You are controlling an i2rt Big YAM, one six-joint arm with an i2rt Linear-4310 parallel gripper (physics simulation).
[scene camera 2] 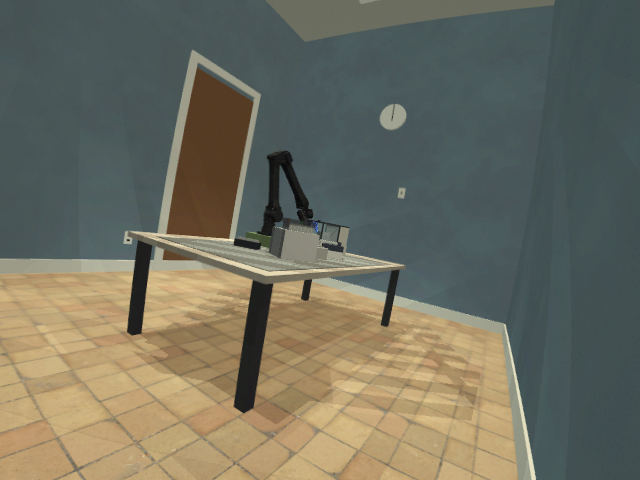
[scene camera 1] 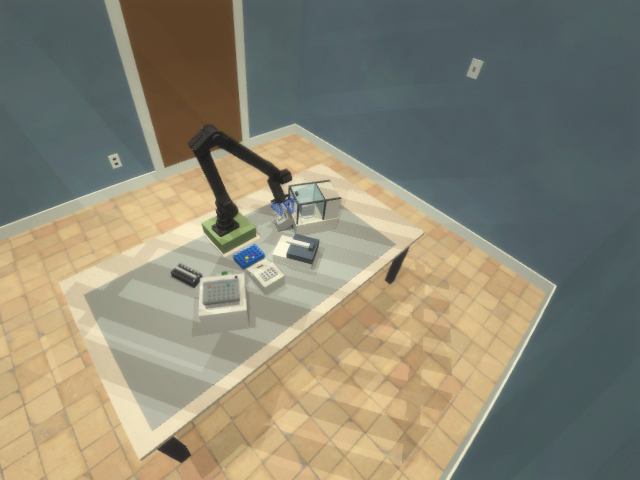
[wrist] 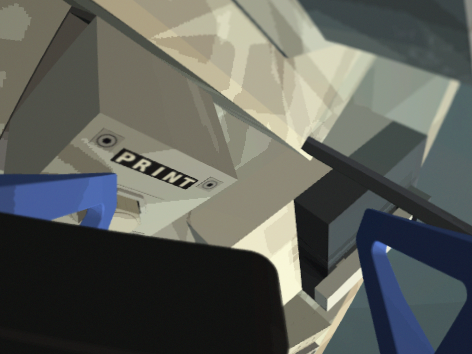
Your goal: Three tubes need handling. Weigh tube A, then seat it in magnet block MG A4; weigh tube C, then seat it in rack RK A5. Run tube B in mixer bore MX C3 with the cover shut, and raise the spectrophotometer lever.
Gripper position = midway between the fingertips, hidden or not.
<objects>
The gripper (wrist: 241, 207) is open and touches a glass-box balance (wrist: 374, 97).
</objects>
